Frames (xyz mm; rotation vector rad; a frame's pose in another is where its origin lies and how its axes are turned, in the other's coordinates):
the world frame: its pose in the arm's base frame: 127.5 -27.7 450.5 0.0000 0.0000 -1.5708
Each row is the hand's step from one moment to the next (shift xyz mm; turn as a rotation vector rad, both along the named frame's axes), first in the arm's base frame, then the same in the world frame.
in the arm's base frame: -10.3 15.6 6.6 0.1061 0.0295 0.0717
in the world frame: -15.6 -10.3 6.6 -0.0295 0.1061 0.0717
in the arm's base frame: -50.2 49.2 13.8 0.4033 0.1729 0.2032
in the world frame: -49.2 -50.2 13.8 -0.1729 0.4033 0.2032
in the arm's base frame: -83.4 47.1 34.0 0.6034 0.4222 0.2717
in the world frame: -47.1 -83.4 34.0 -0.4222 0.6034 0.2717
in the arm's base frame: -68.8 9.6 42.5 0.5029 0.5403 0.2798
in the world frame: -9.6 -68.8 42.5 -0.5403 0.5029 0.2798
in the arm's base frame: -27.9 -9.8 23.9 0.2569 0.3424 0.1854
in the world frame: 9.8 -27.9 23.9 -0.3424 0.2569 0.1854
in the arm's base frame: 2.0 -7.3 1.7 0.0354 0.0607 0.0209
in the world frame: 7.3 2.0 1.7 -0.0607 0.0354 0.0209
